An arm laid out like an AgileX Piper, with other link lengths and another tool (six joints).
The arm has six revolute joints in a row. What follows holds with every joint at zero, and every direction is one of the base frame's.
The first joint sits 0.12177 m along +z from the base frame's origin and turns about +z.
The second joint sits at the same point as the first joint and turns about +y.
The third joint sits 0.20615 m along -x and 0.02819 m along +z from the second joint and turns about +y.
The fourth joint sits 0.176 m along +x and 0.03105 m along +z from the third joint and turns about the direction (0.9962, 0, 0.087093).
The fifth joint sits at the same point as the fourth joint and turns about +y.
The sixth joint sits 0.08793 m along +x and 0.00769 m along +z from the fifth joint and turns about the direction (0.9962, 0, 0.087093).
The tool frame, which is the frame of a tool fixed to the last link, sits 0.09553 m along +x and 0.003 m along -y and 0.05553 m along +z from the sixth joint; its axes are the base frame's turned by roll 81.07, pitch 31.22 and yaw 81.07 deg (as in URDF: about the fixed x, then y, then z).
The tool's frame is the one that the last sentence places.
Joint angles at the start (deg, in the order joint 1, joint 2, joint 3, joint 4, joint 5, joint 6):
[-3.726 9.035 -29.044 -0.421 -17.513 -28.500]
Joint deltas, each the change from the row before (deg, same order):
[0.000 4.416 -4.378 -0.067 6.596 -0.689]
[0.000 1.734 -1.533 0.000 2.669 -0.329]
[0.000 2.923 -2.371 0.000 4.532 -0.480]
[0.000 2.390 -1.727 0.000 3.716 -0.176]
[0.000 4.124 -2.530 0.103 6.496 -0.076]
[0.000 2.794 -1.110 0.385 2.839 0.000]
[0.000 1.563 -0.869 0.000 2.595 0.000]
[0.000 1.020 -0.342 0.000 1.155 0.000]
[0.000 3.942 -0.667 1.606 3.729 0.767]
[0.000 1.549 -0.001 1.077 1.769 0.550]
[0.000 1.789 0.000 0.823 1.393 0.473]
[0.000 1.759 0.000 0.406 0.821 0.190]
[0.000 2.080 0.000 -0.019 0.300 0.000]
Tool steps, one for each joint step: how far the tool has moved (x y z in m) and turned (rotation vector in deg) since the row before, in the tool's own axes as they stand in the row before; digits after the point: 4 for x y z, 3 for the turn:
[0.0146 -0.0068 0.0165 3.139 5.802 -1.030]
[0.0067 -0.0031 0.0066 1.341 2.520 -0.447]
[0.0126 -0.0059 0.0108 2.351 4.481 -0.687]
[0.0112 -0.0054 0.0089 2.022 3.872 -0.353]
[0.0218 -0.0107 0.0147 3.744 7.165 -0.301]
[0.0128 -0.0063 0.0103 2.079 4.030 0.200]
[0.0086 -0.0042 0.0060 1.526 2.911 -0.133]
[0.0052 -0.0025 0.0040 0.850 1.622 -0.074]
[0.0209 -0.0105 0.0150 3.168 6.351 2.062]
[0.0099 -0.0053 0.0067 1.492 3.037 1.469]
[0.0094 -0.0053 0.0075 1.505 2.861 1.155]
[0.0077 -0.0045 0.0073 1.292 2.257 0.500]
[0.0071 -0.0044 0.0084 1.296 1.994 -0.080]

